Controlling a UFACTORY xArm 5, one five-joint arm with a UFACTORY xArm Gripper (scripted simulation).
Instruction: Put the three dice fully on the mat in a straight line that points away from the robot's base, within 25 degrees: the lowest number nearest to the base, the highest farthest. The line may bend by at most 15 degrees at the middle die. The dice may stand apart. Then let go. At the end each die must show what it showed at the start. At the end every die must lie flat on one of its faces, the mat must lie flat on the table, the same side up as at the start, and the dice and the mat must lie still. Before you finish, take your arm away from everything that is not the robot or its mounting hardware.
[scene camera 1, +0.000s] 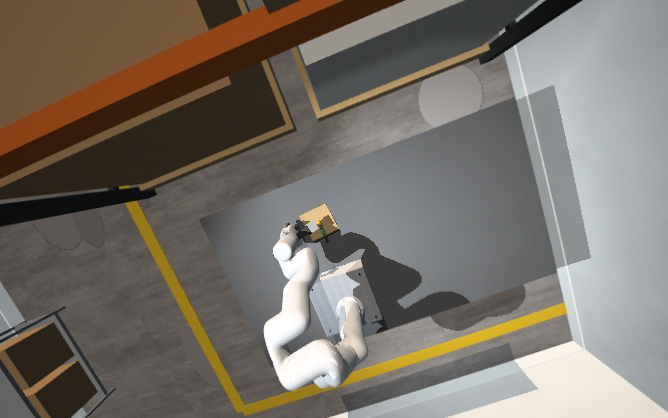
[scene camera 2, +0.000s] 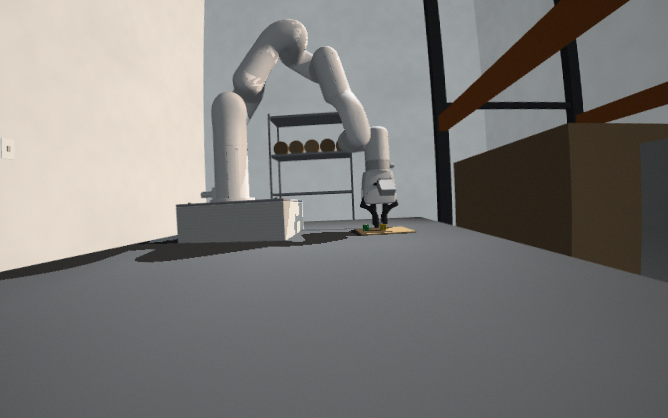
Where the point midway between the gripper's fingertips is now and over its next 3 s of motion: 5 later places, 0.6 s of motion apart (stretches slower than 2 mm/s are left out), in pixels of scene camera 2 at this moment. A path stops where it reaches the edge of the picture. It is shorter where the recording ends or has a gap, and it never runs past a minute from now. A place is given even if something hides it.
My gripper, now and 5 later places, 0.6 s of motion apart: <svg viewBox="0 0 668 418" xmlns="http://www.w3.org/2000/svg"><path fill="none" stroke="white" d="M380 227L379 214L378 195L383 194L390 193L397 192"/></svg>
